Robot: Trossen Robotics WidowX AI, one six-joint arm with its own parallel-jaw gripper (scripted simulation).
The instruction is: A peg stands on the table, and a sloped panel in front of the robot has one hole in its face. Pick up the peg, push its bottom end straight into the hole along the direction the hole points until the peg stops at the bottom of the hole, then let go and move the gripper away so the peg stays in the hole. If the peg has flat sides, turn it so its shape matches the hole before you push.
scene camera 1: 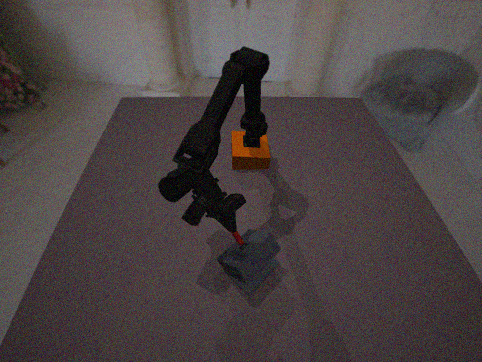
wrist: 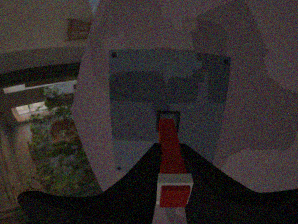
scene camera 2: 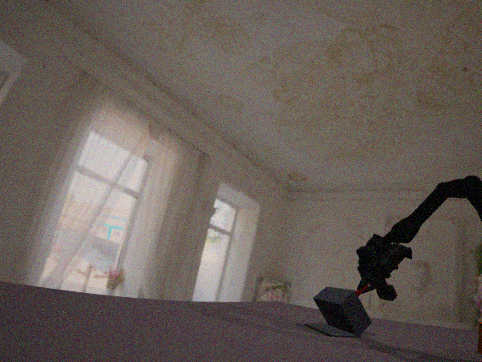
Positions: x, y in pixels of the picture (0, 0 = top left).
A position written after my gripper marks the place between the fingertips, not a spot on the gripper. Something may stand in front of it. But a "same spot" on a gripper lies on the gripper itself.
My gripper shows in scene camera 1, in the wrist view and in scene camera 2 (359, 291). The same spot on my gripper: (wrist: 138, 190) is (scene camera 1: 222, 220). One and the same spot on a grey-blue panel block: (scene camera 1: 262, 247) is (scene camera 2: 341, 291).
